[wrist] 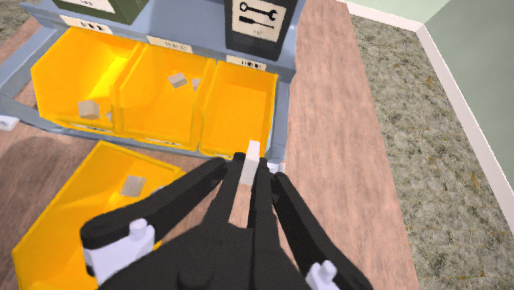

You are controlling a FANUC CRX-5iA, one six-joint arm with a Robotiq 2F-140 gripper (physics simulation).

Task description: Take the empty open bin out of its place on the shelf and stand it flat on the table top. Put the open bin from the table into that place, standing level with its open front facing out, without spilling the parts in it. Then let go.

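Places are measured from the arm's base along level axes (x right, y up, z back), in metres.
Where they show: gripper, fingertip midpoint: (252,149).
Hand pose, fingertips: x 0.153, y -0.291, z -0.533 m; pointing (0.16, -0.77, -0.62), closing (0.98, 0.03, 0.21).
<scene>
Things, the pixels of their top centre, and the offset from my fingertips. "spot": a spot on its surface instead. Level surfaces: height alone.
- blue-grey shelf, surface spot: (186,21) spot: dz -0.199, dx -0.118, dy +0.041 m
- right bin, surface spot: (233,118) spot: dz -0.081, dx -0.033, dy -0.052 m
- middle bin, surface spot: (157,115) spot: dz -0.073, dx -0.172, dy -0.052 m
- left bin, surface spot: (67,72) spot: dz -0.112, dx -0.293, dy -0.009 m
- fourth yellow bin, surface spot: (71,209) spot: dz +0.084, dx -0.212, dy -0.010 m
- wooden table top, surface height: dy -0.061 m
- tan block, top centre: (130,185) dz +0.053, dx -0.177, dy -0.043 m
- black box with a tool label, surface spot: (259,25) spot: dz -0.143, dx -0.006, dy +0.087 m
- dark green box, surface spot: (103,8) spot: dz -0.170, dx -0.216, dy +0.057 m
The wrist view shows three yellow open bins in the lower row of a blue-grey shelf (186,21). The right bin (233,118) is empty. The middle bin (157,115) and the left bin (67,72) hold small tan blocks. A fourth yellow bin (71,209) stands on the wooden table top (334,144) in front of the shelf at the lower left, with a tan block (132,185) in it. My gripper (252,149) is shut with nothing in it, its tips just at the front lip of the empty right bin.
A black box with a tool label (259,25) and a dark green box (103,8) stand on the shelf's upper board. The table's right edge drops to a speckled floor (431,162) with a green wall (478,54) beyond.
</scene>
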